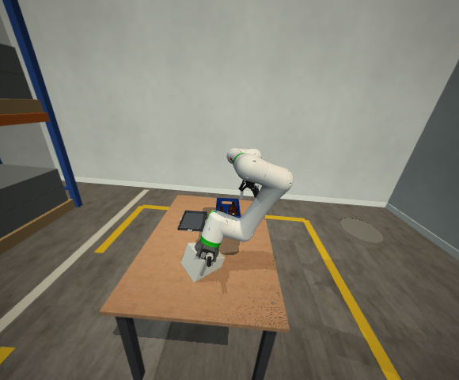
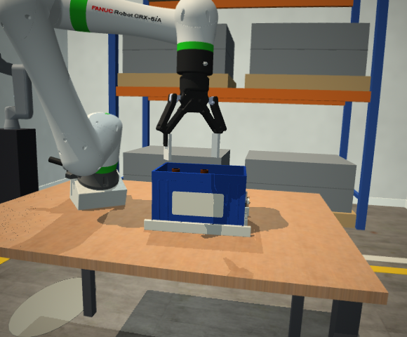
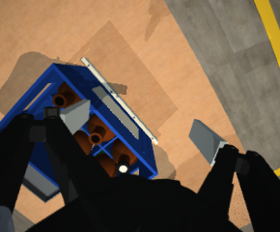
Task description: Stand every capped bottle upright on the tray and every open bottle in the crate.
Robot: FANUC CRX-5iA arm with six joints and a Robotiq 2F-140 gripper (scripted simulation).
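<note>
Right now the brown capped bottle is 15 cm below my hand, 11 cm to the left of it and 7 cm behind it. Also, from my hand: blue crate (15 cm to the left, 15 cm below, 1 cm ahead); then dark tray (42 cm to the left, 22 cm below, 5 cm ahead); then open bottle (20 cm to the left, 15 cm below, 2 cm ahead).
</note>
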